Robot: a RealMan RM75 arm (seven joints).
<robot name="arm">
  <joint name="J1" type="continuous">
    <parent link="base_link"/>
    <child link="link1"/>
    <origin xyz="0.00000 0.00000 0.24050" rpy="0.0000 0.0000 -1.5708"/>
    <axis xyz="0 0 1"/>
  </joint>
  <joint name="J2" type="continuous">
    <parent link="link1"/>
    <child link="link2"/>
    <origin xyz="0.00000 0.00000 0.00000" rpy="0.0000 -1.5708 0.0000"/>
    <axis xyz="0 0 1"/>
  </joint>
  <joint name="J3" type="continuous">
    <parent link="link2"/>
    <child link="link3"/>
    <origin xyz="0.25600 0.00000 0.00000" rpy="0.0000 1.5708 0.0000"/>
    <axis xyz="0 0 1"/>
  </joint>
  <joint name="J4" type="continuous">
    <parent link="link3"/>
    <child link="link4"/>
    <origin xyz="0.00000 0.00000 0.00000" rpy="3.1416 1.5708 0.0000"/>
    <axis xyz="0 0 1"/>
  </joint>
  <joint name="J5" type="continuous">
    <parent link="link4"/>
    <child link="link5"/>
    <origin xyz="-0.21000 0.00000 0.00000" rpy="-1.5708 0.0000 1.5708"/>
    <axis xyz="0 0 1"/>
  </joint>
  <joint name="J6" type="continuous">
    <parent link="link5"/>
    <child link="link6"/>
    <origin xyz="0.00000 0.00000 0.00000" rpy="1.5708 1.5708 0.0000"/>
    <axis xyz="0 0 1"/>
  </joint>
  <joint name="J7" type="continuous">
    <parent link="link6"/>
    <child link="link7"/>
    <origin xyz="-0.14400 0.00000 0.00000" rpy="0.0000 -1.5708 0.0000"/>
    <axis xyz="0 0 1"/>
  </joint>
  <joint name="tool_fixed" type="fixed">
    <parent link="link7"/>
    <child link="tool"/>
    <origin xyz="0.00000 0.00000 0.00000" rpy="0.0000 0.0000 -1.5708"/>
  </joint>
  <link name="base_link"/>
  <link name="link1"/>
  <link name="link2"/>
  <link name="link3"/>
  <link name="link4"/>
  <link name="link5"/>
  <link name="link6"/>
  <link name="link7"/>
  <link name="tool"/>
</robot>
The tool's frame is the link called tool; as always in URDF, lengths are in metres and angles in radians. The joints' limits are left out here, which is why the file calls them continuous.
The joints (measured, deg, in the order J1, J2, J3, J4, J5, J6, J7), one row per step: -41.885, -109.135, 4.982, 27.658, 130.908, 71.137, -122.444; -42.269, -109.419, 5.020, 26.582, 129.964, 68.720, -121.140; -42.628, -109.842, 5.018, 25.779, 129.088, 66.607, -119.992; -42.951, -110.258, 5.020, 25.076, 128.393, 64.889, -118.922; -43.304, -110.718, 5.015, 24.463, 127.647, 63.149, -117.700; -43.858, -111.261, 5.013, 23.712, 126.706, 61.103, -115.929; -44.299, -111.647, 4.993, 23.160, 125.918, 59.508, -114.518; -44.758, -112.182, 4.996, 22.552, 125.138, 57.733, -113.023; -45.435, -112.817, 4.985, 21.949, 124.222, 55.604, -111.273; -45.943, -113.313, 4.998, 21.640, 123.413, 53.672, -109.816; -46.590, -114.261, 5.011, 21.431, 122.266, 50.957, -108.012; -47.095, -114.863, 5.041, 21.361, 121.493, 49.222, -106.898; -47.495, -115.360, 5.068, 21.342, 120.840, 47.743, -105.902; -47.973, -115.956, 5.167, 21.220, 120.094, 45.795, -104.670; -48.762, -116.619, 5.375, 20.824, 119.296, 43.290, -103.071; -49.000, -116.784, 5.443, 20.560, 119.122, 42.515, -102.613
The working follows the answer.
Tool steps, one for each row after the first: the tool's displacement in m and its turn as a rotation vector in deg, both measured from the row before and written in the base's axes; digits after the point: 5 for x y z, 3 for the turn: 0.00012, 0.00434, -0.00382, 1.277, 0.459, 0.451; 0.00053, 0.00360, -0.00417, 1.103, 0.334, 0.425; 0.00077, 0.00276, -0.00437, 0.778, 0.317, 0.284; 0.00102, 0.00285, -0.00427, 0.844, 0.451, 0.215; 0.00231, 0.00392, -0.00517, 1.000, 0.751, -0.020; 0.00179, 0.00312, -0.00347, 0.840, 0.621, 0.009; 0.00187, 0.00284, -0.00505, 0.728, 0.656, 0.122; 0.00308, 0.00397, -0.00547, 0.897, 0.863, 0.097; 0.00164, 0.00330, -0.00317, 0.946, 0.932, 0.286; 0.00216, 0.00369, -0.00568, 1.218, 1.080, 0.654; 0.00208, 0.00274, -0.00329, 0.785, 0.691, 0.378; 0.00145, 0.00215, -0.00249, 0.677, 0.674, 0.352; 0.00141, 0.00236, -0.00356, 0.700, 0.927, 0.556; 0.00307, 0.00347, -0.00531, 0.573, 1.310, 0.545; 0.00084, 0.00084, -0.00215, 0.034, 0.373, 0.201
Tool pose at each row, in the base's axes (x y z in m, rotation vector in deg; rounded; the steps above come from the unrounded poses): -0.30576, 0.41668, 0.09777, -104.978, -92.211, -53.967; -0.30564, 0.42102, 0.09394, -103.773, -91.328, -54.098; -0.30512, 0.42462, 0.08977, -102.688, -90.628, -54.255; -0.30435, 0.42738, 0.08540, -101.956, -90.072, -54.285; -0.30333, 0.43023, 0.08113, -101.271, -89.332, -54.247; -0.30102, 0.43415, 0.07596, -100.761, -88.119, -54.109; -0.29923, 0.43727, 0.07249, -100.304, -87.128, -53.988; -0.29736, 0.44011, 0.06743, -99.828, -86.282, -53.706; -0.29428, 0.44408, 0.06196, -99.298, -85.168, -53.329; -0.29265, 0.44737, 0.05879, -98.576, -84.117, -52.815; -0.29049, 0.45106, 0.05311, -97.366, -83.052, -52.122; -0.28841, 0.45381, 0.04982, -96.623, -82.338, -51.704; -0.28695, 0.45595, 0.04733, -95.976, -81.690, -51.254; -0.28554, 0.45831, 0.04378, -95.195, -81.003, -50.464; -0.28247, 0.46178, 0.03847, -94.600, -80.133, -49.251; -0.28164, 0.46262, 0.03632, -94.488, -80.000, -48.806

